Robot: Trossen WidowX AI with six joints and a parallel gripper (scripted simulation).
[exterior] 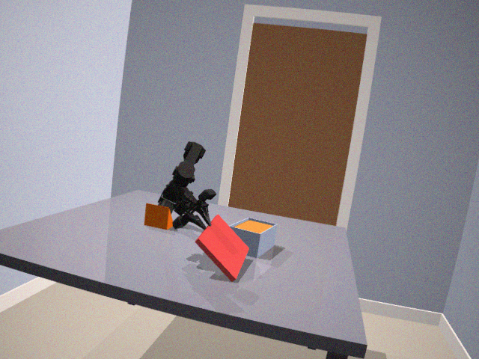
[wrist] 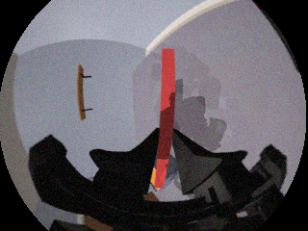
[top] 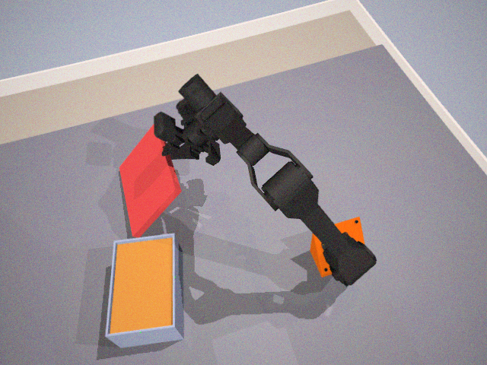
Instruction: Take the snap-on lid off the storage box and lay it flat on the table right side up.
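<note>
Now: the red lid 60 mm ahead of my gripper tip and 50 mm below it. Also, from my gripper tip: storage box 140 mm ahead, 270 mm to the left, 80 mm below.
</note>
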